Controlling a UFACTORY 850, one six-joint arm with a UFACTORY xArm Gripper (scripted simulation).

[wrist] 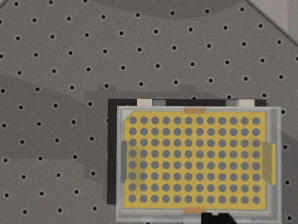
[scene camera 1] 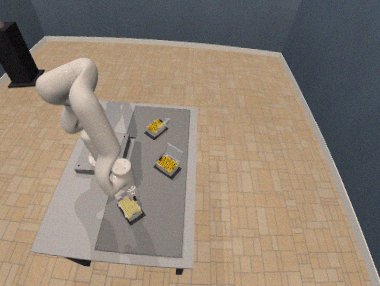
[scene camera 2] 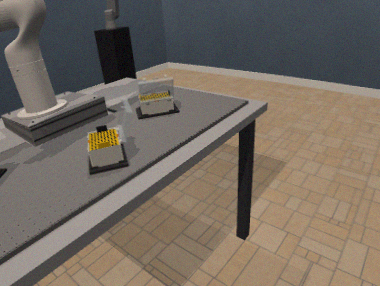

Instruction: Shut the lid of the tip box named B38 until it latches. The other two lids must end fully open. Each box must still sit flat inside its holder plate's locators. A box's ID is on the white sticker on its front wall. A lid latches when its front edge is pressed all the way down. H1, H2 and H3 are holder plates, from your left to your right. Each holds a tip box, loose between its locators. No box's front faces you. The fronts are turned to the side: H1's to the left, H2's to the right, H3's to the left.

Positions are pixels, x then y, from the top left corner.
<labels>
A tip box (scene camera 2: 105, 156): 76 cm from the lens.
</labels>
